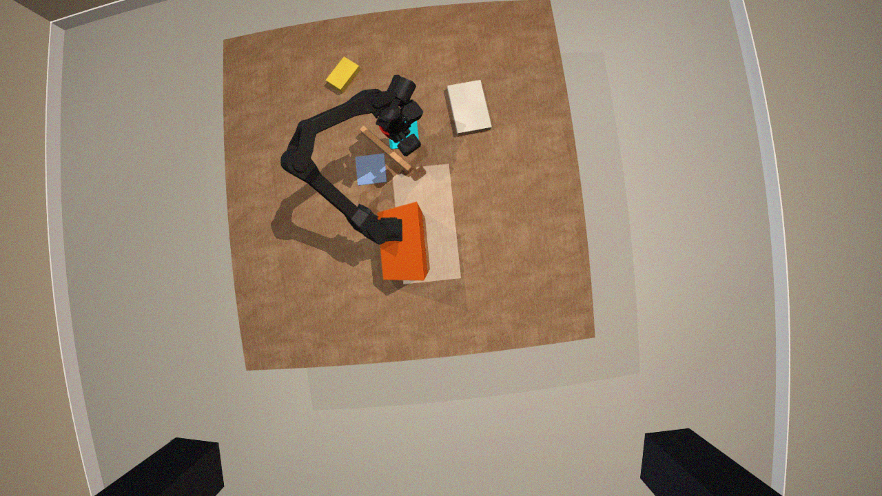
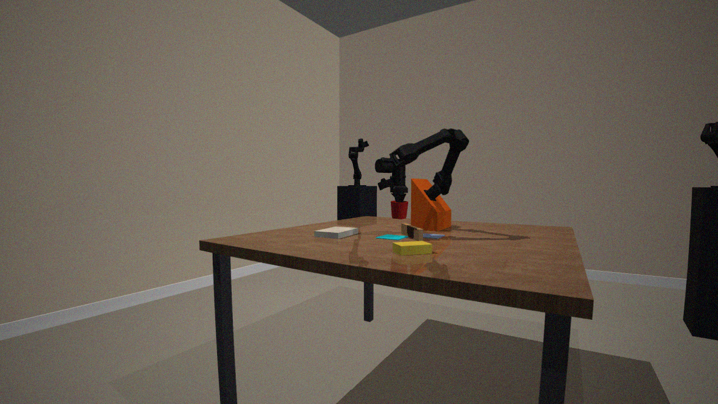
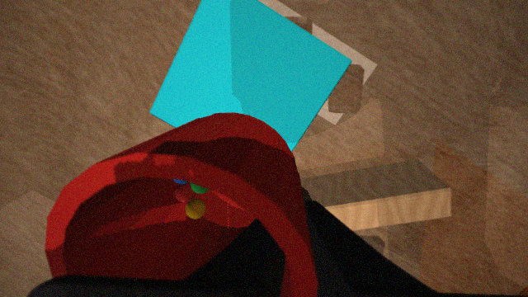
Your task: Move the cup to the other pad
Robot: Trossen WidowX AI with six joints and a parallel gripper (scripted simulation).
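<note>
Right now my gripper tip is 120 mm above the cyan pad and 40 mm short of it. The rest, counted from my gripper tip: red cup 20 mm to the left, 20 mm ahead; wooden bar 100 mm below, 50 mm to the left, 20 mm behind; light blue pad 120 mm below, 110 mm to the left, 90 mm behind.
</note>
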